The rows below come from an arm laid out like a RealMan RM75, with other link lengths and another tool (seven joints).
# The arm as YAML. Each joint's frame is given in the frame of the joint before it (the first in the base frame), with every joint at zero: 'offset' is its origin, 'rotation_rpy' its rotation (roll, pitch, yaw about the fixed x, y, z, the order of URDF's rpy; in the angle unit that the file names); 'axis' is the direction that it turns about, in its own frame. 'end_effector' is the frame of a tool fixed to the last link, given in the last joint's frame.
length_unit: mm
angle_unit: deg
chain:
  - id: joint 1
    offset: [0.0, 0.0, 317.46]
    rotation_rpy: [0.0, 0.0, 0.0]
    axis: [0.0, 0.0, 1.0]
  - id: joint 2
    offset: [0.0, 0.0, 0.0]
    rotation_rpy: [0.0, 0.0, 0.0]
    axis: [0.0, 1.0, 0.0]
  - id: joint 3
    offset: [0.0, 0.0, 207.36]
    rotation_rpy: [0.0, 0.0, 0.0]
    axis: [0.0, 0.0, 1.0]
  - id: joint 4
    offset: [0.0, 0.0, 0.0]
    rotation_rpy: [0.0, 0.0, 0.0]
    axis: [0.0, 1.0, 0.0]
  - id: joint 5
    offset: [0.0, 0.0, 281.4]
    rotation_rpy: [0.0, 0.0, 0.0]
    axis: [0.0, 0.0, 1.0]
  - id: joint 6
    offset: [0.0, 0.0, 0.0]
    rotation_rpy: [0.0, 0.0, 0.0]
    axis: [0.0, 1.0, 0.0]
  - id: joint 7
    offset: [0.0, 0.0, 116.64]
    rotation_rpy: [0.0, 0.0, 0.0]
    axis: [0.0, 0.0, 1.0]
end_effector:
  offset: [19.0, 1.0, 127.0]
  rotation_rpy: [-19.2, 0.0, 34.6]
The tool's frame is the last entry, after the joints.
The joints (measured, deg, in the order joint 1, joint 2, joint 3, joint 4, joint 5, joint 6, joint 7), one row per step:
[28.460, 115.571, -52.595, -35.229, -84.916, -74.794, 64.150]
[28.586, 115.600, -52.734, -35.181, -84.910, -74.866, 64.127]
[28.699, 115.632, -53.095, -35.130, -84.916, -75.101, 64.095]
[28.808, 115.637, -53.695, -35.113, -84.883, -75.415, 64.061]
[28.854, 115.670, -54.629, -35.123, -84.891, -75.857, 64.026]
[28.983, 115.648, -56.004, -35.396, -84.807, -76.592, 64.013]
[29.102, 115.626, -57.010, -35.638, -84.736, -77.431, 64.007]
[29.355, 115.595, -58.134, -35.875, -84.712, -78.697, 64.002]
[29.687, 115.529, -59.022, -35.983, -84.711, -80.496, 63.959]
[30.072, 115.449, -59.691, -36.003, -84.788, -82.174, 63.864]
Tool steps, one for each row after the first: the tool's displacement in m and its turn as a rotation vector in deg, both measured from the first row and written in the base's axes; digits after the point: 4 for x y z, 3 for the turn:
[-0.0014, -0.0002, -0.0011, -0.176, 0.002, 0.221]
[-0.0035, -0.0014, -0.0035, -0.619, -0.039, 0.651]
[-0.0063, -0.0031, -0.0065, -1.238, -0.157, 1.263]
[-0.0094, -0.0064, -0.0114, -2.212, -0.387, 2.072]
[-0.0156, -0.0104, -0.0169, -3.480, -0.740, 3.538]
[-0.0212, -0.0142, -0.0207, -4.547, -0.886, 4.883]
[-0.0288, -0.0194, -0.0253, -5.979, -0.959, 6.714]
[-0.0372, -0.0262, -0.0292, -7.583, -0.748, 8.831]
[-0.0446, -0.0323, -0.0322, -9.016, -0.571, 10.780]

